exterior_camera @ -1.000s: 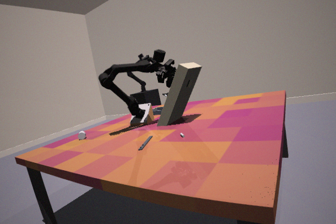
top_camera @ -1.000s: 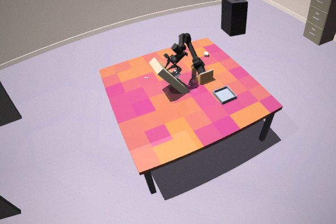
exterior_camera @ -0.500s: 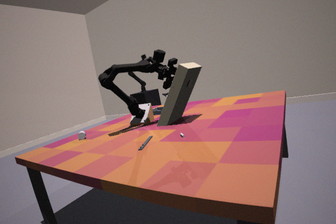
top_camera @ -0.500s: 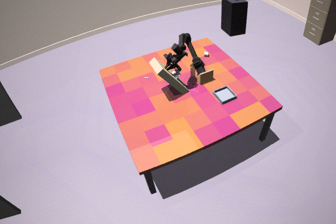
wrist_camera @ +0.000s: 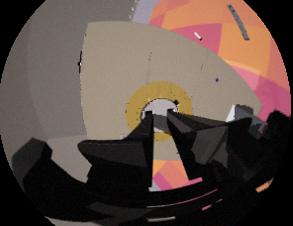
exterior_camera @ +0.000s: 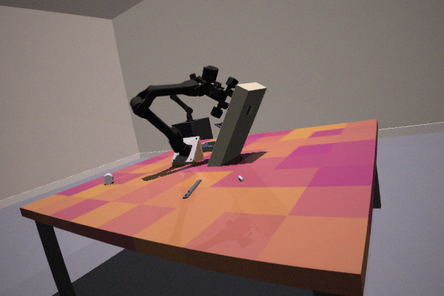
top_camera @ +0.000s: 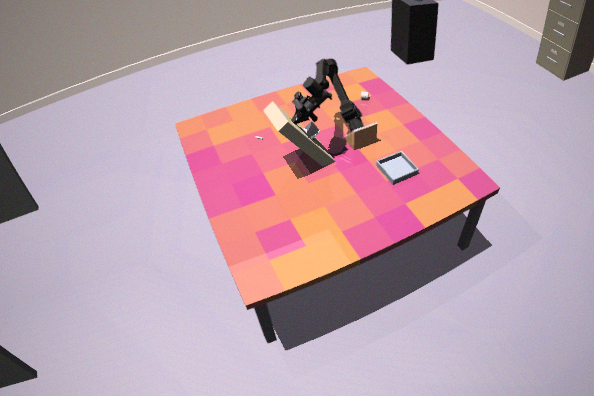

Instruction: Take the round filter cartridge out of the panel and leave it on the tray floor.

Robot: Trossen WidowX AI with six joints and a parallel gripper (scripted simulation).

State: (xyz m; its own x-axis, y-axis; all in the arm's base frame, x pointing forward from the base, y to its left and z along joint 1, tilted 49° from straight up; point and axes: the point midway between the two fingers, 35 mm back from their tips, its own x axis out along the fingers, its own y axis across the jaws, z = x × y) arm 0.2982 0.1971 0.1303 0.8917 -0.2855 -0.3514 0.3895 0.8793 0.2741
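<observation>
Now: the round grey filter cartridge 10 mm ahead of my gripper tip and 10 mm below it. From my gripper tip the other things lie so: cream service panel (40 mm behind, 80 mm below); then grey tray (440 mm behind, 240 mm to the left, 220 mm below); then small white peg (120 mm ahead, 250 mm to the right, 230 mm below).
</observation>
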